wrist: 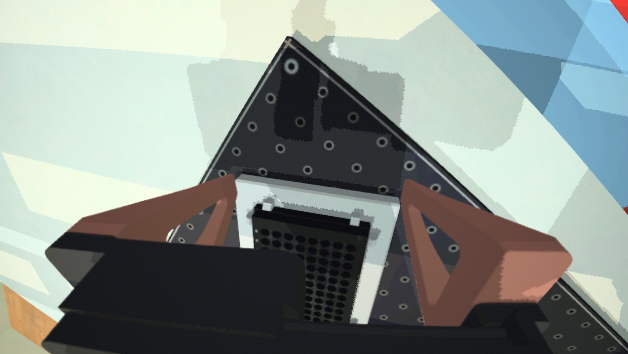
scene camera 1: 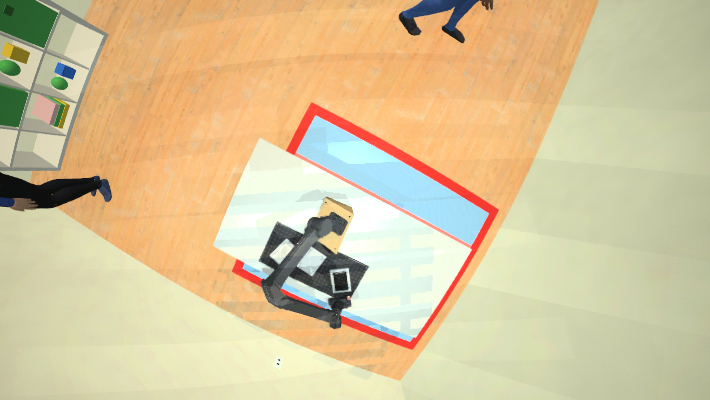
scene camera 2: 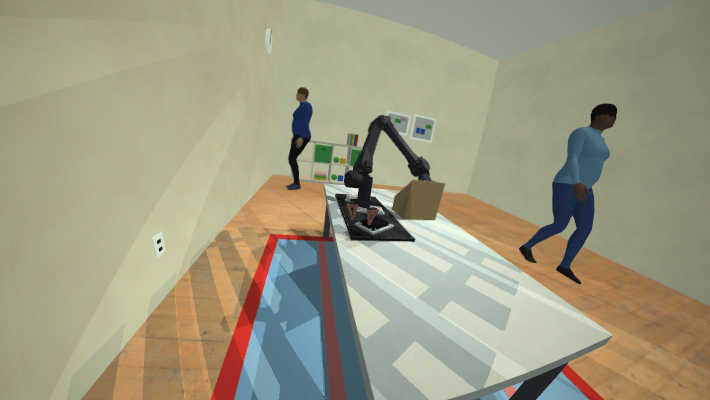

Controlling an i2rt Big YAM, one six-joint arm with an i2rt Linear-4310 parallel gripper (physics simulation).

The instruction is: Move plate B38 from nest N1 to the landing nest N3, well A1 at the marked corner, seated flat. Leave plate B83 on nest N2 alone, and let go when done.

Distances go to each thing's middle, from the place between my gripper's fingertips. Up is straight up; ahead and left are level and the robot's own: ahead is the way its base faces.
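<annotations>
My gripper is 3 cm above the nest point(wrist: 381, 211), and it sits 9 cm past the nest and 5 cm to the left of it.
</annotations>
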